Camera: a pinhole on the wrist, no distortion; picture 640 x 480 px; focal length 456.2 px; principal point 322.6 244.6 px. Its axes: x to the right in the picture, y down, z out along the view. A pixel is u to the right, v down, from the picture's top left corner.
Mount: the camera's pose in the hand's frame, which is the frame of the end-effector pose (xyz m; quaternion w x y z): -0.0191 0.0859 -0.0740 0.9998 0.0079 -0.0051 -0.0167
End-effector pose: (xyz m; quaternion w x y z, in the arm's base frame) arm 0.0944 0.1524 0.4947 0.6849 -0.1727 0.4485 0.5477
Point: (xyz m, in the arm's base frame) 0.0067 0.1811 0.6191
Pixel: 90.3 371.9
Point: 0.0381 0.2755 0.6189
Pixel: 308.1 336.8
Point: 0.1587 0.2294 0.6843
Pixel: 178.4 125.3
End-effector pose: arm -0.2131 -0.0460 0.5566 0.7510 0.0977 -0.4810 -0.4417
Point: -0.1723 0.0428 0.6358
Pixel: 357.5 403.8
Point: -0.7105 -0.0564 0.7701
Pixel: 403.3 57.5
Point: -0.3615 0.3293 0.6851
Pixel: 65.6 399.1
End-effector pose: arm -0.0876 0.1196 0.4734 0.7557 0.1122 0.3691 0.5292
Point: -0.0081 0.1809 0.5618
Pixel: 438.8 103.5
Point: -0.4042 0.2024 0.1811
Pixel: behind the camera
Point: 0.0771 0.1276 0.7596
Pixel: 244.5 201.9
